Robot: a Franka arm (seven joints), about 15 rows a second.
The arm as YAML. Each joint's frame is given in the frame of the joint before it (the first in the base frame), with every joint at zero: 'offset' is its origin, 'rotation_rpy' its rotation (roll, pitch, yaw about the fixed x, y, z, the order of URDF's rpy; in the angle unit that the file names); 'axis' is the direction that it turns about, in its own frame. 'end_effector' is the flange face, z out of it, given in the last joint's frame.
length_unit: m
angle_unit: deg
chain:
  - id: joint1
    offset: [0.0, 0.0, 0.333]
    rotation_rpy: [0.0, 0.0, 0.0]
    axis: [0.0, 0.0, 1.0]
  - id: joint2
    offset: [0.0, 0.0, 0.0]
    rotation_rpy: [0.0, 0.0, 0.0]
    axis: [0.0, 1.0, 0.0]
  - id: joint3
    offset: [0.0, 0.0, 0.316]
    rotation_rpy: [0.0, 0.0, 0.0]
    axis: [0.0, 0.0, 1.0]
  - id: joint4
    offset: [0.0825, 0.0, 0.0]
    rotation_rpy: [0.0, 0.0, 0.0]
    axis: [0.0, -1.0, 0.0]
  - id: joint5
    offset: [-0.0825, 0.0, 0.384]
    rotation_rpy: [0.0, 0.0, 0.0]
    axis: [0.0, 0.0, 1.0]
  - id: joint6
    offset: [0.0, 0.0, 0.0]
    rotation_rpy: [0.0, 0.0, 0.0]
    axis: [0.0, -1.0, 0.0]
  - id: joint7
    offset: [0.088, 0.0, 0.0]
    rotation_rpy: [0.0, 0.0, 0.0]
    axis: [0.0, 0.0, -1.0]
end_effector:
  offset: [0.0, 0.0, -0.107]
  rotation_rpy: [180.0, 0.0, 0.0]
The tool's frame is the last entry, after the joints.
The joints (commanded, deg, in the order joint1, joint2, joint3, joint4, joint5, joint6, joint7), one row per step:
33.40, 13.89, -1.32, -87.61, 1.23, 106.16, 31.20
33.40, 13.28, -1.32, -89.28, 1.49, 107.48, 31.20
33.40, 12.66, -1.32, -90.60, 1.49, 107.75, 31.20
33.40, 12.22, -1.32, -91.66, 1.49, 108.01, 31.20
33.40, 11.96, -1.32, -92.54, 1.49, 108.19, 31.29
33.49, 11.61, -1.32, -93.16, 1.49, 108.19, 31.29
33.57, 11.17, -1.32, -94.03, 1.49, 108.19, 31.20
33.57, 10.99, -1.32, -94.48, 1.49, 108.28, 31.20
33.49, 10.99, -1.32, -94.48, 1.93, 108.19, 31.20
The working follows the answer.
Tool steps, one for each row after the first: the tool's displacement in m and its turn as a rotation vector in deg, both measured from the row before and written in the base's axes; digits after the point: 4 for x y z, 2 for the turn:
-0.0023, -0.0012, -0.0052, 0.36, -0.08, -0.09
-0.0033, -0.0022, -0.0039, -0.22, 0.37, -0.01
-0.0025, -0.0017, -0.0037, -0.18, 0.31, -0.01
-0.0019, -0.0012, -0.0043, -0.23, 0.38, -0.10
-0.0025, -0.0005, -0.0014, -0.14, 0.23, 0.09
-0.0031, -0.0010, -0.0025, -0.22, 0.36, 0.17
-0.0011, -0.0007, -0.0017, -0.09, 0.15, 0.00
0.0000, -0.0003, -0.0001, 0.31, 0.30, -0.20

Tool pose at each row, in the base's axes (x y z in m, rotation vector in deg; rounded; the steps above come from the unrounded poses):
0.5449, 0.3453, 0.5248, -176.72, -0.98, -5.41
0.5426, 0.3441, 0.5196, -176.36, -0.83, -5.54
0.5393, 0.3419, 0.5157, -176.59, -0.81, -4.97
0.5369, 0.3402, 0.5120, -176.79, -0.79, -4.50
0.5350, 0.3390, 0.5077, -177.03, -0.63, -3.92
0.5325, 0.3385, 0.5063, -177.17, -0.76, -3.56
0.5294, 0.3375, 0.5037, -177.40, -1.01, -2.99
0.5282, 0.3368, 0.5021, -177.50, -1.00, -2.75
0.5283, 0.3364, 0.5019, -177.19, -0.68, -2.29

